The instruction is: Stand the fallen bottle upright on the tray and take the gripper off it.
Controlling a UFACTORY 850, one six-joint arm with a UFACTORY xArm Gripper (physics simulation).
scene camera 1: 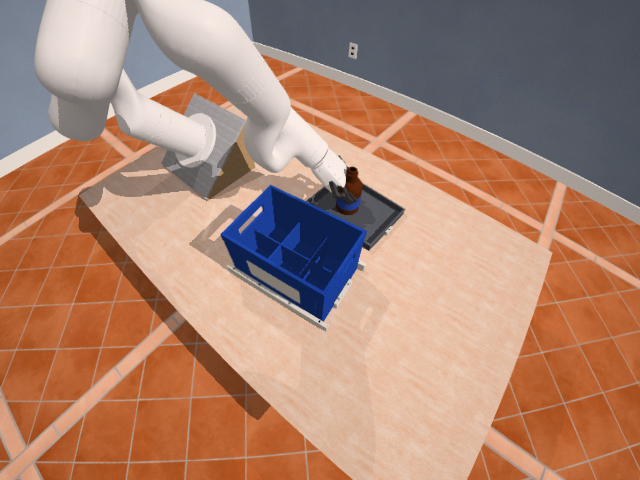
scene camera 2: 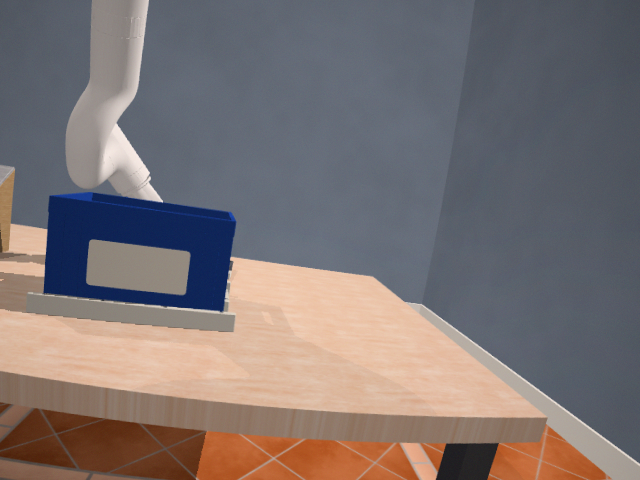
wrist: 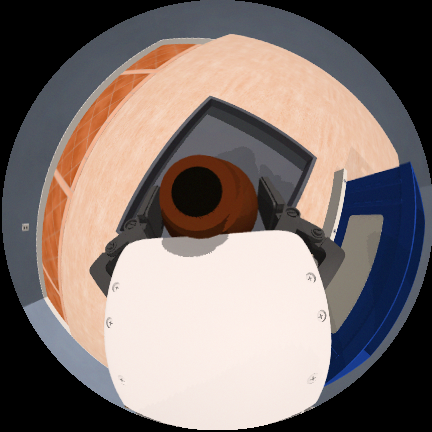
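The brown bottle (scene camera 1: 353,179) (wrist: 242,200) with a blue band stands upright on the dark grey tray (scene camera 1: 376,212) (wrist: 210,134). My gripper (scene camera 1: 350,191) (wrist: 209,193) is open, with one finger on each side of the bottle. In the wrist view a gap shows between the bottle and the right finger, while the left finger looks very close to it; whether it touches I cannot tell. The bottle's open mouth faces the wrist camera. In scene camera 2 the crate hides the bottle, the fingers and nearly all of the tray.
A blue crate (scene camera 1: 311,297) (scene camera 2: 67,248) (wrist: 398,240) with dividers stands close beside the tray, on the near side in scene camera 1. Pale rails (scene camera 1: 279,299) (scene camera 2: 129,313) run along its base. The arm's mounting block (scene camera 1: 232,173) stands at the table's far left.
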